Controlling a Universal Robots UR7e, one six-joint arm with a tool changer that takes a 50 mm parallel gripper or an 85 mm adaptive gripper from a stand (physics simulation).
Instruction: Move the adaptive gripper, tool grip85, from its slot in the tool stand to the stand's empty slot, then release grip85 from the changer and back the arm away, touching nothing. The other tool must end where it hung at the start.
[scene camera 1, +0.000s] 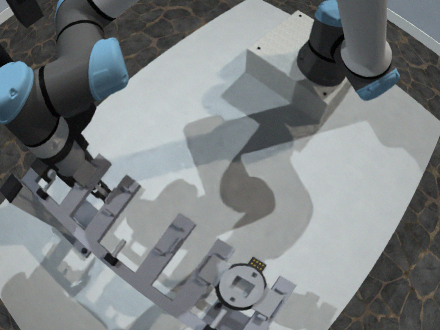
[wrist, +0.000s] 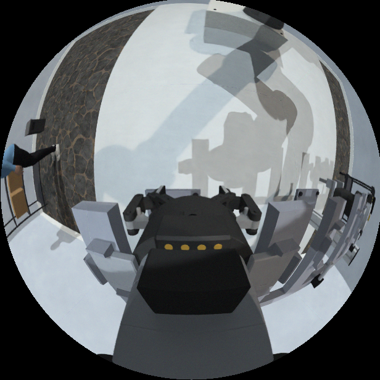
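Pixels of known places: arm's base, origin of its link: (scene camera 1: 321, 65).
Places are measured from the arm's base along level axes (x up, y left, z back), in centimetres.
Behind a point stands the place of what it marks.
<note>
The adaptive gripper grip85 (scene camera 1: 101, 191) {x 12.1, y -10.0, z -65.0 cm} (wrist: 192, 217) sits between two prongs of the tool stand (scene camera 1: 142, 282) {x 17.6, y 8.5, z -70.3 cm} (wrist: 287, 222), in its left slot in the scene view. The arm's wrist (scene camera 1: 50, 137) {x 30.3, y -12.5, z -65.4 cm} is directly above it, at its top; whether the changer is locked is hidden. One row of gold contacts (wrist: 193, 247) shows just past the black changer housing (wrist: 193, 282). Its two fingers stand wide apart, open, with nothing seen between them. The other tool (scene camera 1: 241, 286) {x 18.2, y 19.4, z -60.7 cm}, a round plate with gold contacts, hangs in the right slot. The middle slot, with a pin (scene camera 1: 117, 250) {x 18.9, y 2.6, z -69.4 cm}, is empty.
The robot's base (scene camera 1: 320, 57) {x 8.6, y 0.7, z -6.2 cm} stands on a pale block (scene camera 1: 287, 37) {x 0.5, y -13.7, z 2.1 cm} at the back right of the white table (scene camera 1: 350, 180) {x -10.6, y 25.2, z -19.0 cm}. More stand prongs (wrist: 320, 240) line the right of the wrist view. A person (wrist: 25, 157) shows at its far left, beyond the table.
</note>
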